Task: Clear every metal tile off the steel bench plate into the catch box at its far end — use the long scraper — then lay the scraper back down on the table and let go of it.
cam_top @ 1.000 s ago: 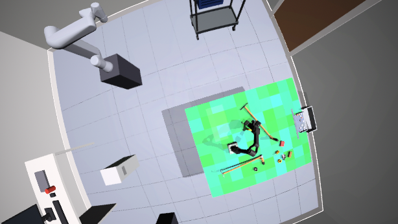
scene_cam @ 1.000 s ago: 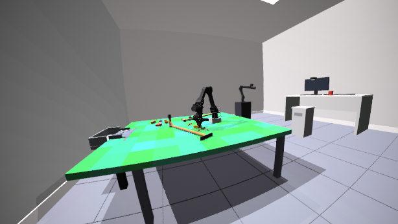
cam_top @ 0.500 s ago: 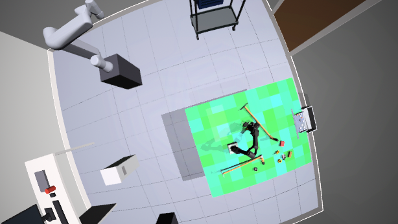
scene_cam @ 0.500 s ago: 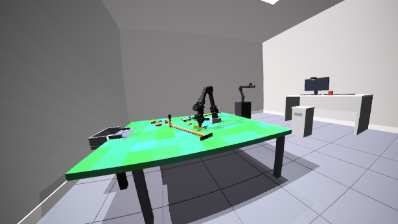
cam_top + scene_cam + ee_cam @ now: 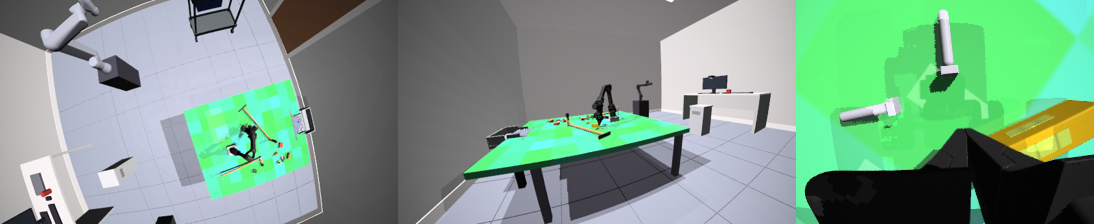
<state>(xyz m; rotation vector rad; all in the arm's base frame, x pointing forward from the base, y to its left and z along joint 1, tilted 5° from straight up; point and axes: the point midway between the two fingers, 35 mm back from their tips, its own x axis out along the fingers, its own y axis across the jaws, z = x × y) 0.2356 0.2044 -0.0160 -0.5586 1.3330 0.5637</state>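
Now: gripper tip 25 cm to the left of the red-handled tool, 7 cm short of it and 2 cm above it. Round my gripper tip: red block: 46 cm ahead, 36 cm to the right, 1 cm below; yellow piece: 4 cm to the right, 3 cm ahead; long scraper: 17 cm ahead, 4 cm above, 1 cm to the left.
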